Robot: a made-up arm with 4 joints.
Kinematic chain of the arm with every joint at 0, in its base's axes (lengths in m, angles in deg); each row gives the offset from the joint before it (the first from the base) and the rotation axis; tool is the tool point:
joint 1: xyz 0 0 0.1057 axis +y
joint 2: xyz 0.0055 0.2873 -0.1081 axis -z
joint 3: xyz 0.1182 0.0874 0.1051 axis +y
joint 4: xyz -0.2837 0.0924 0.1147 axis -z
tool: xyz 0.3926 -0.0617 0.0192
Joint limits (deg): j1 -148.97..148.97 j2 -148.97..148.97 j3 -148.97..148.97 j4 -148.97..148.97
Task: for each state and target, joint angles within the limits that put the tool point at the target. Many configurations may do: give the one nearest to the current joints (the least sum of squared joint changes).
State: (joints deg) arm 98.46 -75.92 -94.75 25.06
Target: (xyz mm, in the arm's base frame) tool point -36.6 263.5 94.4
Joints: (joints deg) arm 119.54 -98.95 -123.52 20.98
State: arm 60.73 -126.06 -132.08 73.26
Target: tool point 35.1 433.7 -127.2
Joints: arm 29.64 -113.11 -124.05 58.20
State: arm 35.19 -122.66 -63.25 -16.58
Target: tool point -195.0 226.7 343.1
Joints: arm 20.87 -113.45 -60.26 -22.63
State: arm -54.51 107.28 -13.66 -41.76
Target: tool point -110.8 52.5 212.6
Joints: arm -57.60 116.67 -11.94 -1.45
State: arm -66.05 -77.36 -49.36 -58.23
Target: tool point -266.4 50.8 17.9
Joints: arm -42.47 -135.49 -68.69 -34.58
